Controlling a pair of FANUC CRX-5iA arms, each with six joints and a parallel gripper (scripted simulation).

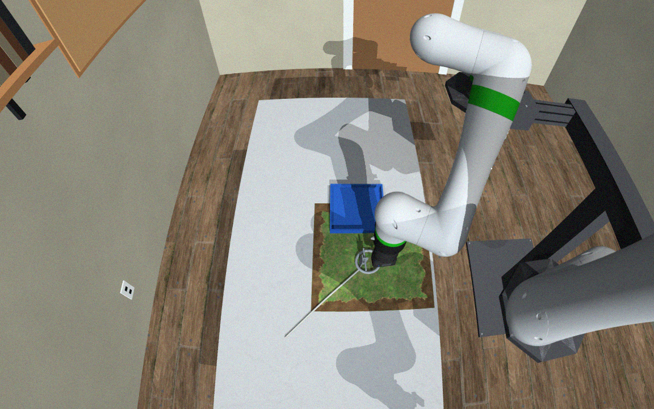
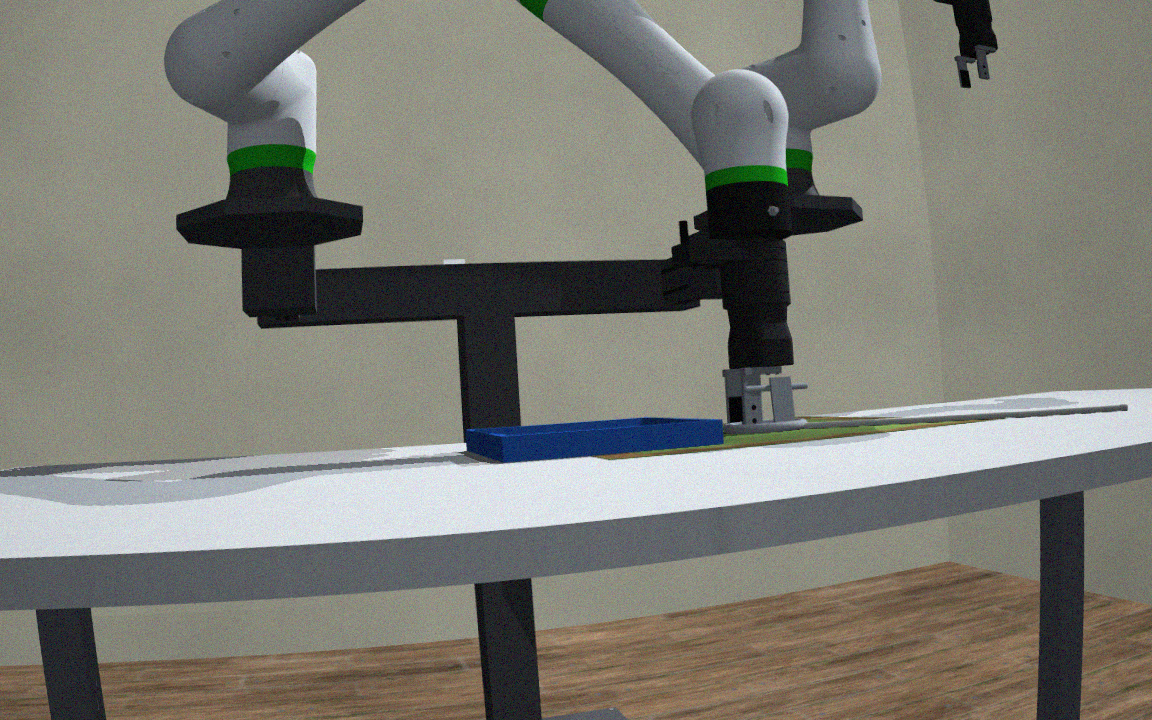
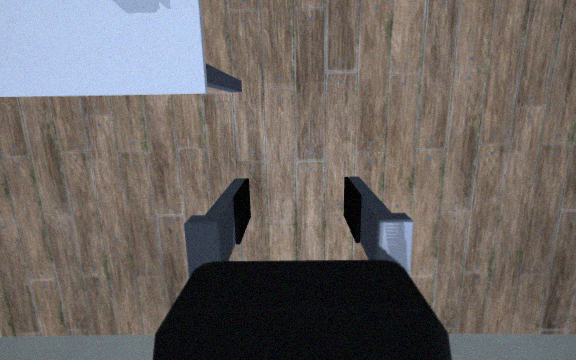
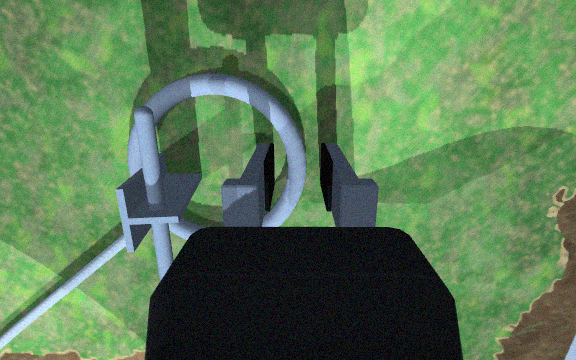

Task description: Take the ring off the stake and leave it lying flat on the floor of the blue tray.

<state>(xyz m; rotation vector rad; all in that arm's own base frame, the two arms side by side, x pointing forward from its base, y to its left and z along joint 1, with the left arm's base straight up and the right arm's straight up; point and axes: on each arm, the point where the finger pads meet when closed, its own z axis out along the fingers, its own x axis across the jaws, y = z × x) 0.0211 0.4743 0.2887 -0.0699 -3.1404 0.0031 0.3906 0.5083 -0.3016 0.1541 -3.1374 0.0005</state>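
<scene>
The grey ring is 4 cm ahead of my right hand and 1 cm below it. The rest, counted from my right hand: blue tray 7 cm ahead, 20 cm to the right, 1 cm below; grey stake 6 cm ahead, 1 cm to the left, 1 cm above; mat 2 cm ahead, 2 cm to the right, 3 cm below.
</scene>
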